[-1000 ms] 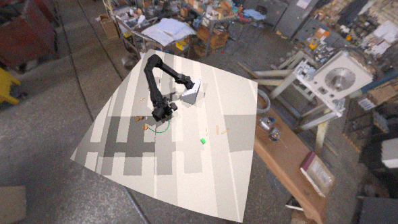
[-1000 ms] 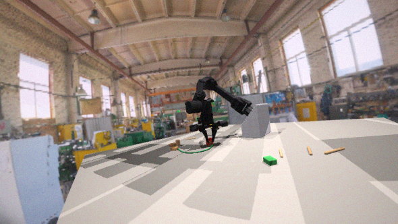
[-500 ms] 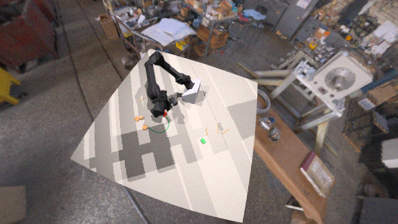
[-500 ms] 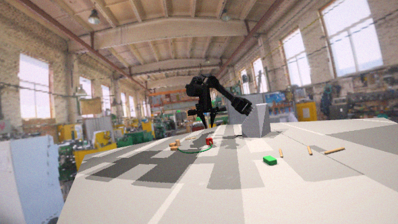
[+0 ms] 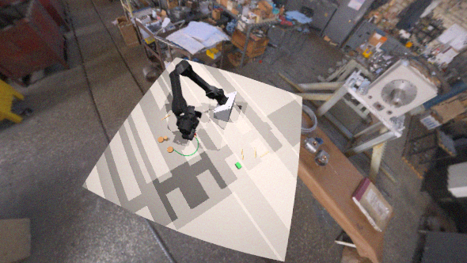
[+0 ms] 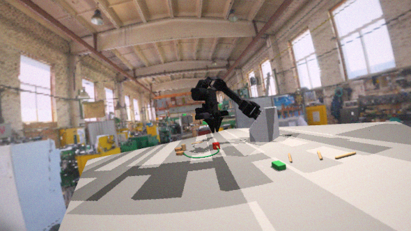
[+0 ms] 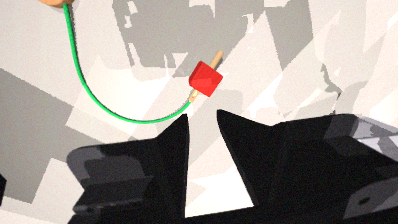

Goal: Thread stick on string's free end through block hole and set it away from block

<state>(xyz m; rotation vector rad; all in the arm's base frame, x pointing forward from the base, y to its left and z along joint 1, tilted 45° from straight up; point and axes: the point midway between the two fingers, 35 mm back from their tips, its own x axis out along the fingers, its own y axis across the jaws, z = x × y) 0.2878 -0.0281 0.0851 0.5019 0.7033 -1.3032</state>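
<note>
My gripper tip is now 10 mm past the small red block, 20 mm to the left of it and 70 mm above it. Also, from my gripper tip: wooden peg: 100 mm ahead, 160 mm to the right, 70 mm below; small green block: 60 mm ahead, 350 mm to the left, 80 mm below.
</note>
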